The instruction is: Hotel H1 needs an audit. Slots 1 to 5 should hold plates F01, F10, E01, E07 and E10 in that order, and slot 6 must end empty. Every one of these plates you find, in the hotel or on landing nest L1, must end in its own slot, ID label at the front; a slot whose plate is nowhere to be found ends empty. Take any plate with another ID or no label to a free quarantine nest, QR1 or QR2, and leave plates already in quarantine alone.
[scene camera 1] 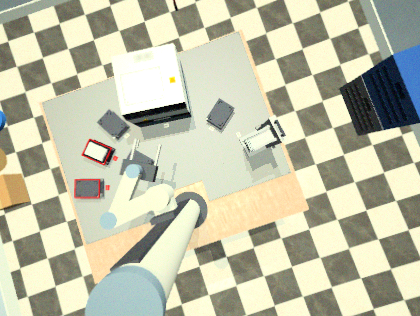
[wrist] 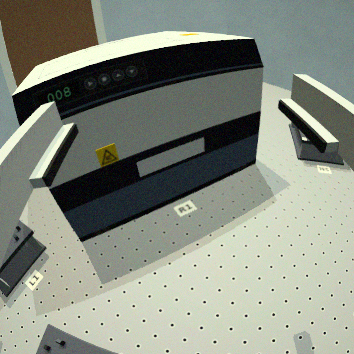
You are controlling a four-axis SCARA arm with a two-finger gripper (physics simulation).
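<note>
My gripper is open, with nothing between its fingers; it points at the front of the reader marked R1. Hotel H1 stands at the right of the table, a pale plate showing at its top; its lower slots and ID labels are hidden. Landing nest L1 is dark with no plate visible, partly behind the left finger in the wrist view. Red-edged quarantine nest QR1 holds a white plate, its ID unreadable. Red-edged quarantine nest QR2 shows a dark bare top.
The big white reader R1 stands at the back, its front flap closed and its display reading 008. A dark nest stands right of it. Another dark nest shows at the wrist view's bottom edge.
</note>
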